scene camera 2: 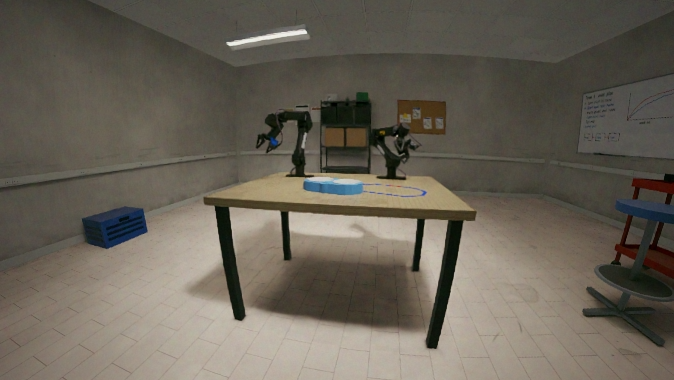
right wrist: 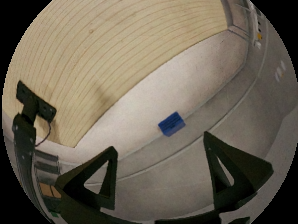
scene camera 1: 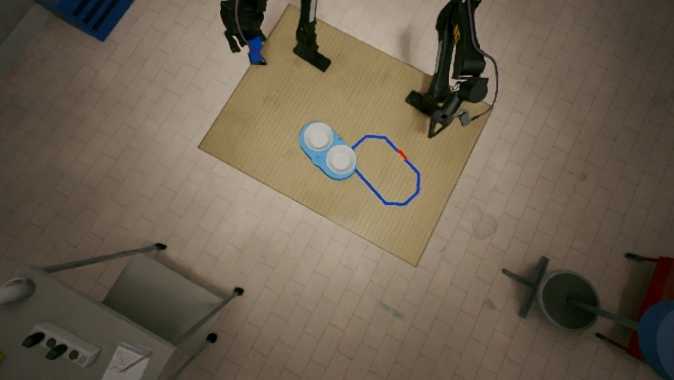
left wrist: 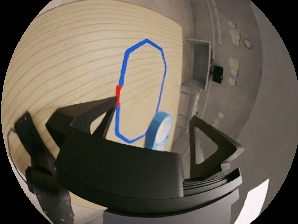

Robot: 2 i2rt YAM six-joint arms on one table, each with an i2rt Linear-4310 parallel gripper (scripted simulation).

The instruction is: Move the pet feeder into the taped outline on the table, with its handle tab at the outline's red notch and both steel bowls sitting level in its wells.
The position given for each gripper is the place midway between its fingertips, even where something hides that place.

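Visible here: a light blue pet feeder [scene camera 1: 318,158], out of frame in the right wrist view; the left gripper [left wrist: 157,110]; and the right gripper [right wrist: 156,145].
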